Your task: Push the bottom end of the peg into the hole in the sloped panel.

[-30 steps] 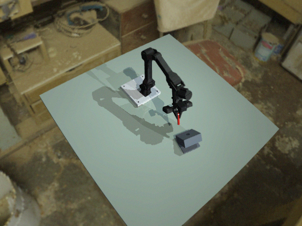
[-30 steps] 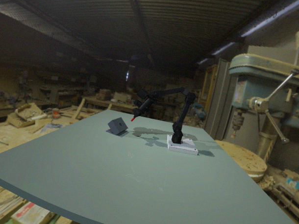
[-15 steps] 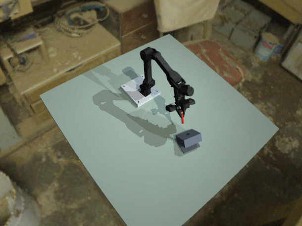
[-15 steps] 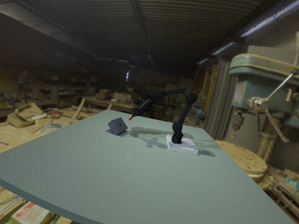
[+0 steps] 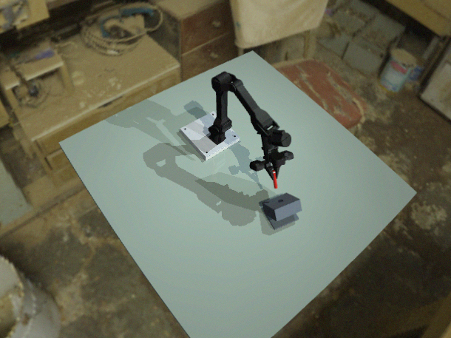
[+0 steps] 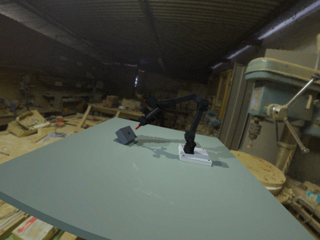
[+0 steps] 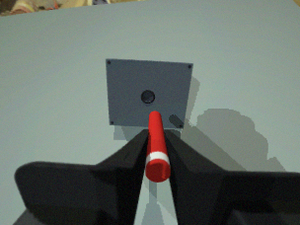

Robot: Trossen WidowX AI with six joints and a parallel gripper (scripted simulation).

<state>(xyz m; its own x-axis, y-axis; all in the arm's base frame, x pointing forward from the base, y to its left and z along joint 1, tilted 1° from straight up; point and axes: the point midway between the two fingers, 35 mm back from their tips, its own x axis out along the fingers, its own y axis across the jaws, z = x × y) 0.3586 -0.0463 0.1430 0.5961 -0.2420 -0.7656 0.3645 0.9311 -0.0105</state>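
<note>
Right now my gripper tip is 9 cm short of the grey sloped panel, 2 cm to the left of it and 10 cm above it. The rest, counted from my gripper tip: red peg (1 cm behind, 1 cm above).
</note>
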